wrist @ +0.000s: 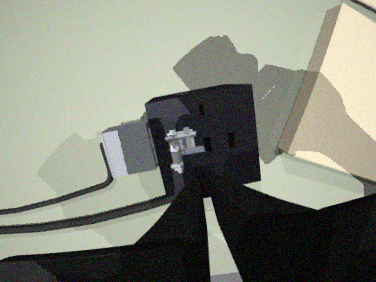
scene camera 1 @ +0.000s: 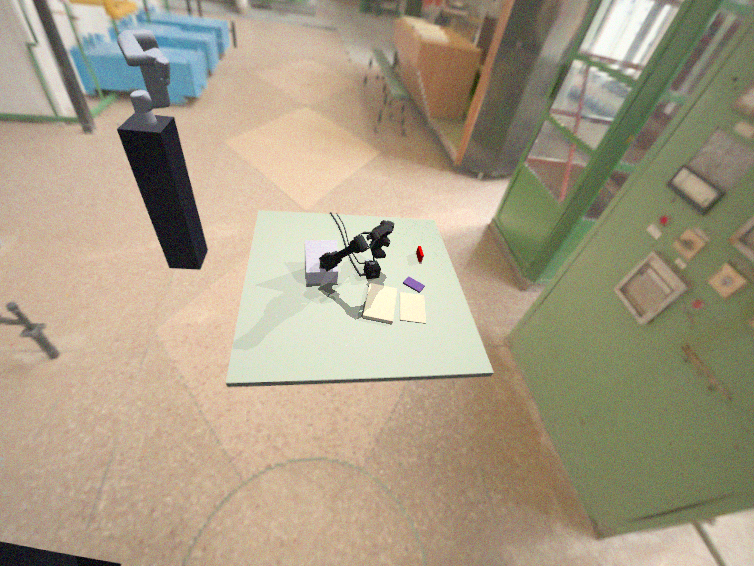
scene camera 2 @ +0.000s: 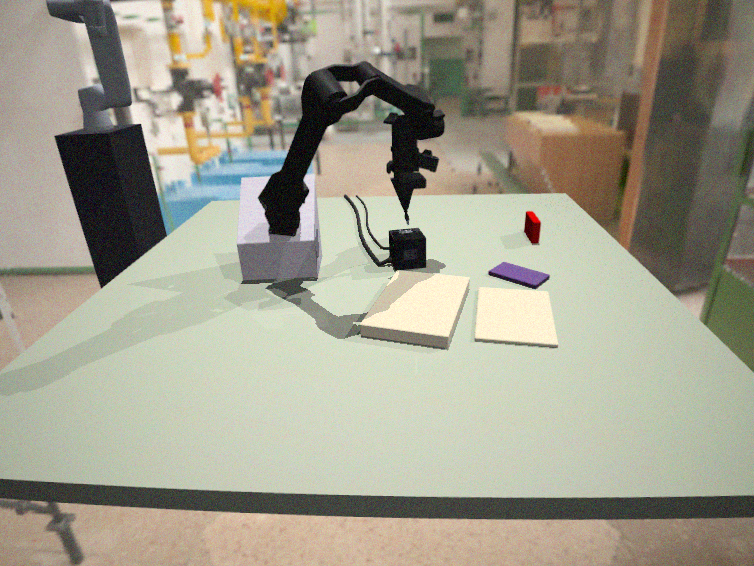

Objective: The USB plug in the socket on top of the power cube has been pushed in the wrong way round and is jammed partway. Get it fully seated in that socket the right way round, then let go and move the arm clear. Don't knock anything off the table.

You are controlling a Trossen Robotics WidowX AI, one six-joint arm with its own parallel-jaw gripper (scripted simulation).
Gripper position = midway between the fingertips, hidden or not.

Observation:
In view: my gripper (scene camera 2: 405, 209), a flat purple tile (scene camera 2: 531, 278) and a black power cube (scene camera 2: 408, 250).
My gripper is seen too in the wrist view (wrist: 204, 186). The wrist view does not show the flat purple tile: it is out of frame.

